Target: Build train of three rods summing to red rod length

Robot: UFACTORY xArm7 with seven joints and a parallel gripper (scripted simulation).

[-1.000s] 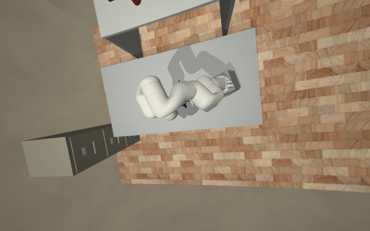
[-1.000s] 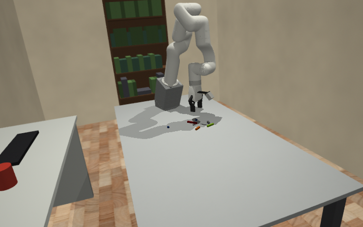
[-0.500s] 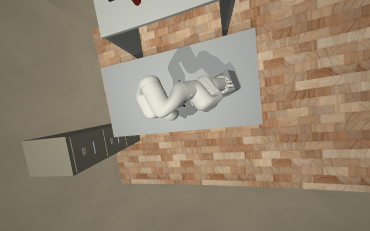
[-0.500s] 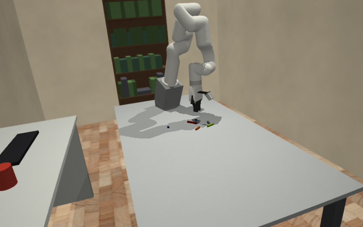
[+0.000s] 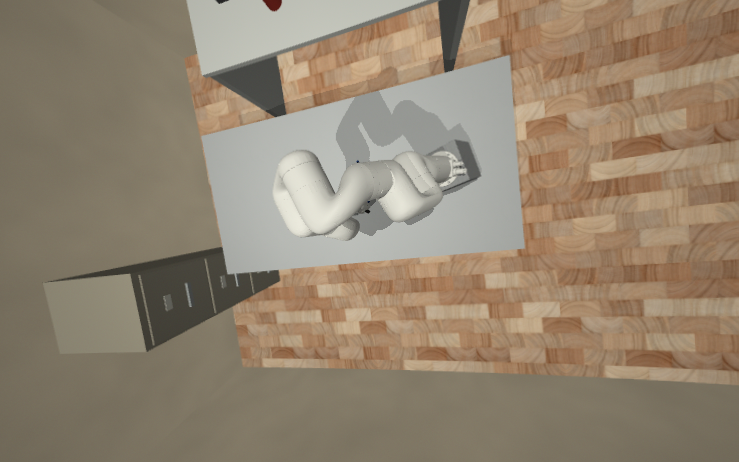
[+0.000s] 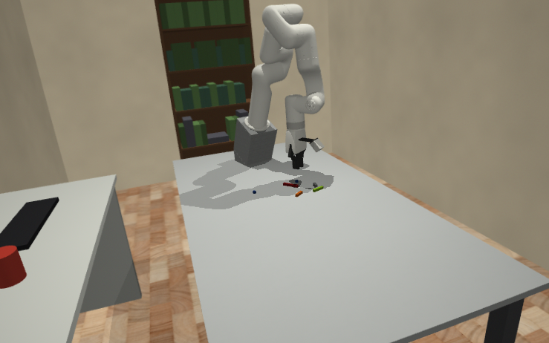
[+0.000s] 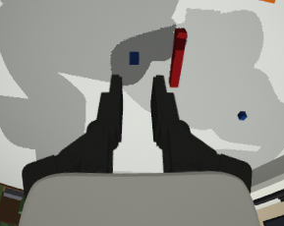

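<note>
Right now my hand is 8 cm above the red rod, 4 cm to the left of it and 2 cm short of it. Also, from my hand: grey rod: 8 cm below, 6 cm to the left, 6 cm ahead; lime rod: 11 cm ahead, 8 cm below, 5 cm to the left; orange rod: 13 cm ahead, 8 cm below, 3 cm to the right.
</note>
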